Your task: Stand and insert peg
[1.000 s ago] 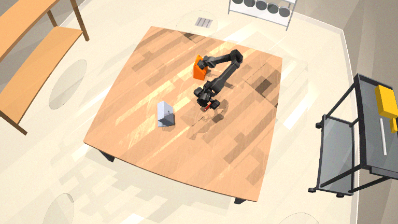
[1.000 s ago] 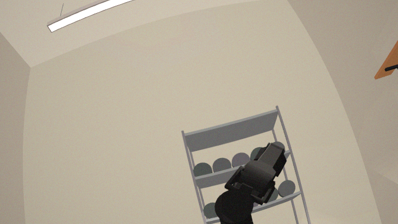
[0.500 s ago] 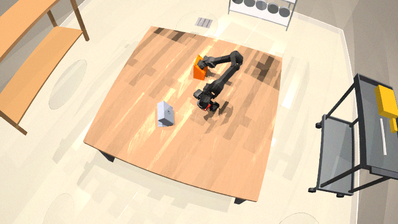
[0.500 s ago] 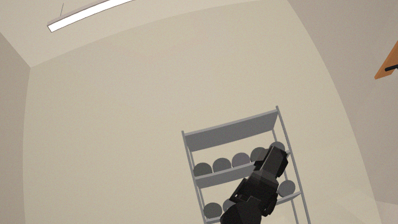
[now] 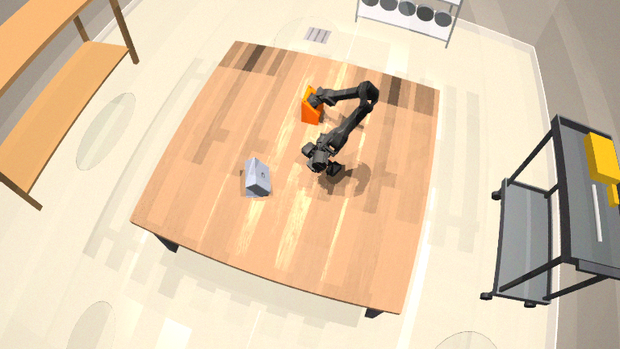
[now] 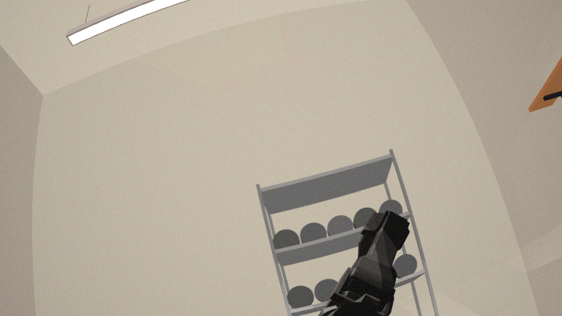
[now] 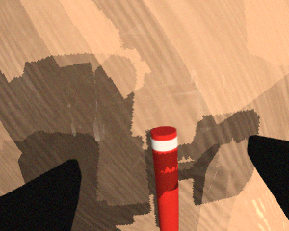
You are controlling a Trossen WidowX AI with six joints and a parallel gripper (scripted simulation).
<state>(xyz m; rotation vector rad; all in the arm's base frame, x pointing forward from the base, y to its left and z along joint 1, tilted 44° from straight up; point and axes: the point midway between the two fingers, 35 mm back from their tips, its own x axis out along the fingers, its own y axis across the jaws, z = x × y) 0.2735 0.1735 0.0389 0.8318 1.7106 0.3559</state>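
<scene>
The red peg is 1 cm behind my gripper tip and 2 cm below it. Round my gripper tip: grey sloped panel: 17 cm ahead, 22 cm to the right, 4 cm above.
</scene>
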